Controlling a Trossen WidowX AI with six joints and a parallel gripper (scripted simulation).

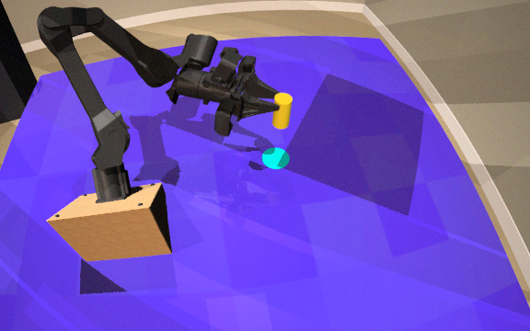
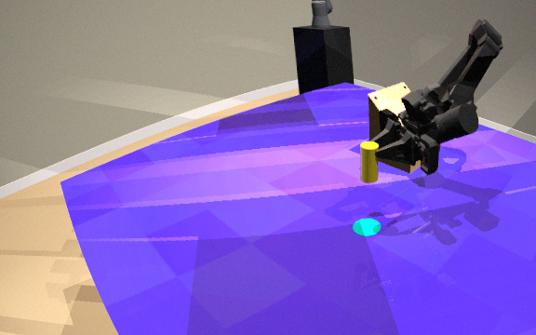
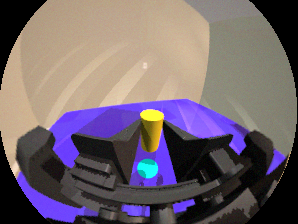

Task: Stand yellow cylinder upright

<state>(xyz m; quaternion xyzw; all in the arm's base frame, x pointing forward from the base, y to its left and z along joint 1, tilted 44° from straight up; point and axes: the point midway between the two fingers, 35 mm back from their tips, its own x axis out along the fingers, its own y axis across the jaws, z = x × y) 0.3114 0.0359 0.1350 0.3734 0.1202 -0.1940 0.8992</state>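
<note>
My gripper tip is 16 cm above the cyan circle. Also, from my gripper tip: yellow cylinder 2 cm below.
</note>
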